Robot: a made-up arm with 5 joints.
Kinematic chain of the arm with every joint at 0, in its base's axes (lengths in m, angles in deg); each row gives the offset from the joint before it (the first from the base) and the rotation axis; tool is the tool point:
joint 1: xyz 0 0 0.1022 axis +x
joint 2: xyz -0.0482 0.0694 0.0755 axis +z
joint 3: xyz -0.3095 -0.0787 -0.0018 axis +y
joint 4: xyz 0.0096 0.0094 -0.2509 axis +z
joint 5: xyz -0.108 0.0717 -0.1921 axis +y
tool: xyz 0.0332 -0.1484 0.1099
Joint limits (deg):
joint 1: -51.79..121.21
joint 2: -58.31..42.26
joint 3: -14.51..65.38
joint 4: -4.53..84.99
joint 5: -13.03..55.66
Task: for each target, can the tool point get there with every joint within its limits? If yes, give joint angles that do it. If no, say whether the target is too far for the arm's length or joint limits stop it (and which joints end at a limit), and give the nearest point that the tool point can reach.
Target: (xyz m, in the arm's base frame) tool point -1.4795 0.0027 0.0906
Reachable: no: too far | nearest point -0.7417 0.0244 -0.0028 | short by 0.744 m
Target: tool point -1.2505 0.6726 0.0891
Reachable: no: too far | nearest point -0.6735 0.3843 0.0947 | short by 0.645 m
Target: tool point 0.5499 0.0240 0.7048
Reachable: no: joint limits stop it (at a limit: joint 1, joint 2, joint 3, joint 4, joint 5) | nearest point -0.1766 0.1864 0.3737 | short by 0.815 m
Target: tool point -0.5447 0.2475 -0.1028
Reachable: yes | joints 0.04 -38.15 33.59 30.46 6.92
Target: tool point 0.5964 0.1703 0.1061
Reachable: no: joint limits stop it (at a limit: joint 1, joint 2, joint 3, joint 4, joint 5) | nearest point -0.0426 0.2770 0.0790 | short by 0.648 m
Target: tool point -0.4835 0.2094 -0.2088
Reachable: yes | joints -16.90 -45.65 24.28 17.52 15.39
